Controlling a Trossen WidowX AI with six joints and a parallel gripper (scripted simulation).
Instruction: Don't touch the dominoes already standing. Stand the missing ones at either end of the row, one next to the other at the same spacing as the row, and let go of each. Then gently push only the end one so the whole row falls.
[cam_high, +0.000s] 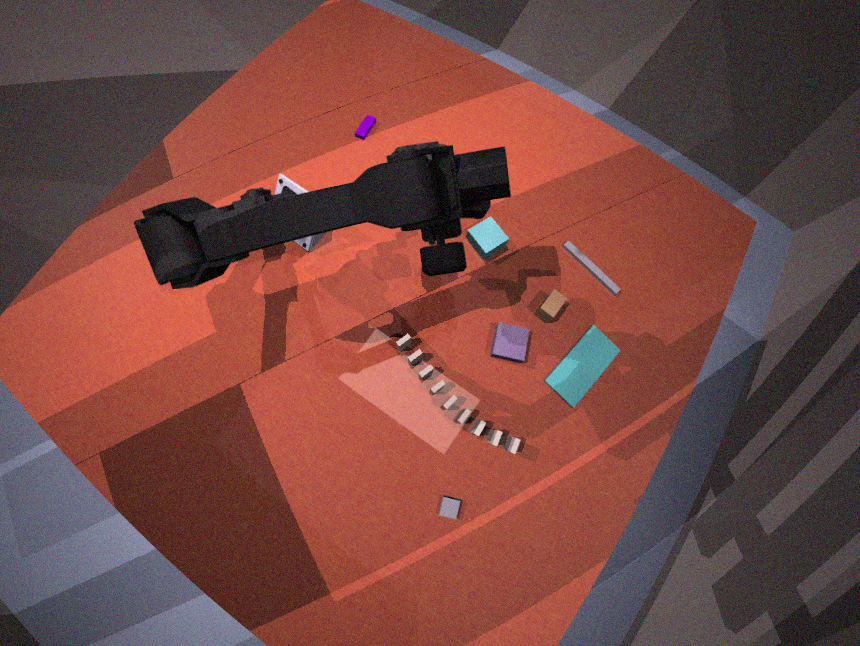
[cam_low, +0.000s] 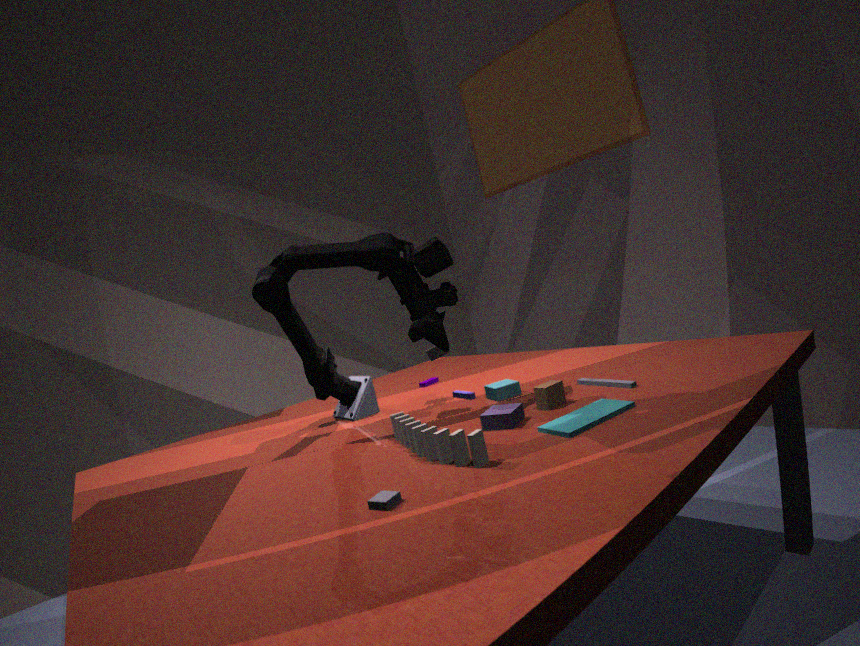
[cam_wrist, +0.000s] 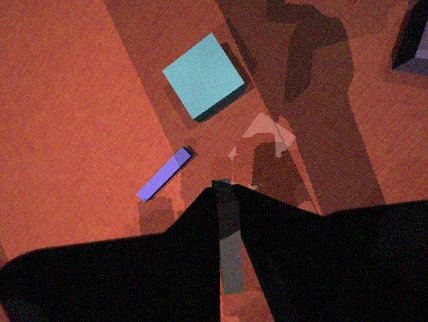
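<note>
My gripper tip is 110 mm above the teal cube, 80 mm to the right of it and 50 mm short of it. From my gripper tip the other things lie so: grey bar: 250 mm ahead, 180 mm to the left, 120 mm below; teal slab: 350 mm ahead, 120 mm below, 10 mm to the right; tan cube: 230 mm ahead, 110 mm below, 40 mm to the left.
</note>
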